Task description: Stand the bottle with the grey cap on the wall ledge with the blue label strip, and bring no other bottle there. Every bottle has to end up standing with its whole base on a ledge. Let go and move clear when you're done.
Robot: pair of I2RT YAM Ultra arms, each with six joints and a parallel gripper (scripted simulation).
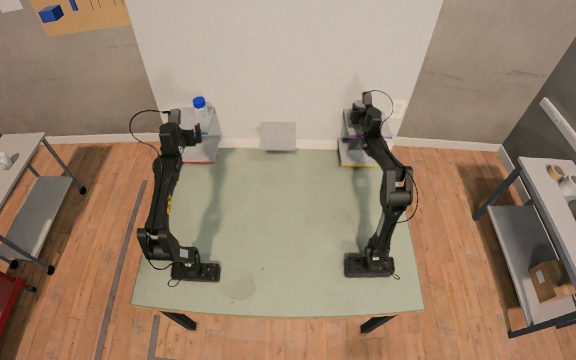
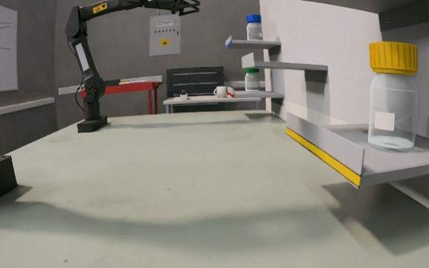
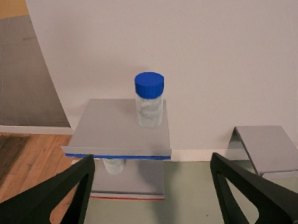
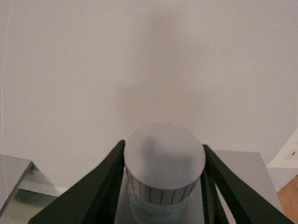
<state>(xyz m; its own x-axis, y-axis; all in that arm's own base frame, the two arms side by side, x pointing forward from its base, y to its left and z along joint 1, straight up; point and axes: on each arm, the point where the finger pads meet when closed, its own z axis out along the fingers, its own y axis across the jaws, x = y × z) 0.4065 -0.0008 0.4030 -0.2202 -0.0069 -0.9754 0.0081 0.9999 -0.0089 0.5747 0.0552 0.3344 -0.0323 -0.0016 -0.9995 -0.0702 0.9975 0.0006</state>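
Right now my right hand is 50 mm above the grey-capped bottle. From my right hand the other things lie so: yellow-capped bottle: 10 mm behind, 100 mm to the right, 240 mm below; blue-capped bottle: 30 mm ahead, 680 mm to the left, 50 mm below; yellow strip: 90 mm behind, 50 mm to the right, 300 mm below.
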